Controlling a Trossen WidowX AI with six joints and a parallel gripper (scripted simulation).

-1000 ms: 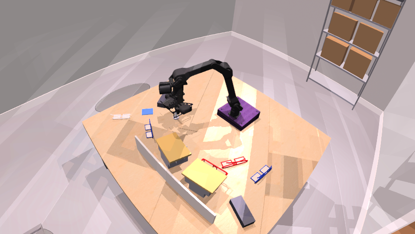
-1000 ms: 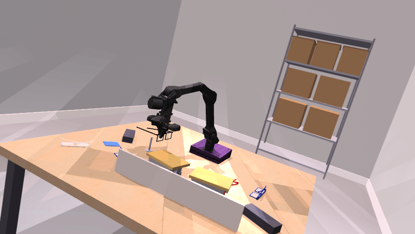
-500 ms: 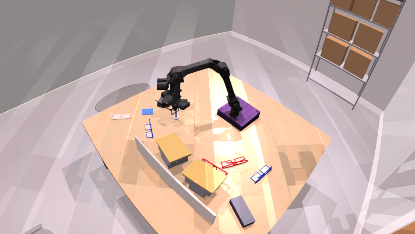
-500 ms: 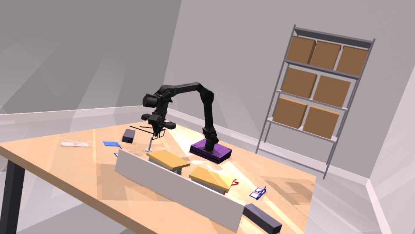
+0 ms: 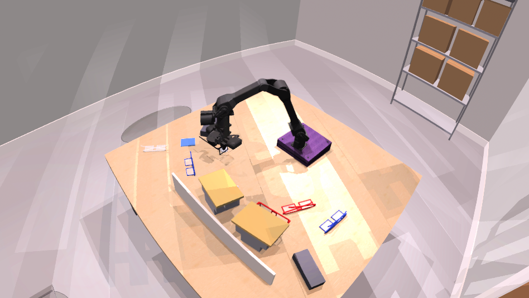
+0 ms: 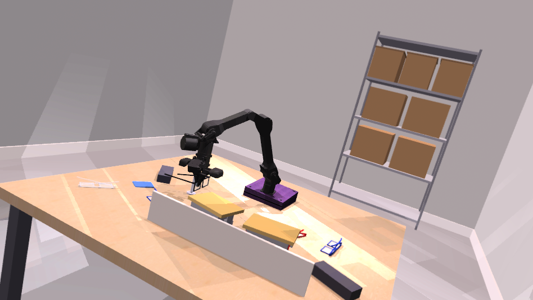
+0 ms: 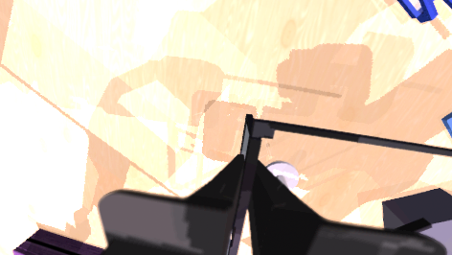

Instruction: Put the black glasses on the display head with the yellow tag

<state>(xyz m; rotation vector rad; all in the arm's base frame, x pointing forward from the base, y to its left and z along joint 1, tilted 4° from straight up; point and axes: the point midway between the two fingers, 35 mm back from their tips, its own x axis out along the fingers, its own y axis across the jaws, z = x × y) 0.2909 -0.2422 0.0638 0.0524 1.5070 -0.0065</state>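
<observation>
Right now the post is 50 mm behind my gripper tip, 40 mm to the right of it and 40 mm below it. The rest, counted from my gripper tip: blue card 40 mm ahead, 230 mm to the right, 60 mm below; wall panel 340 mm ahead, 270 mm to the left, 10 mm below.
</observation>
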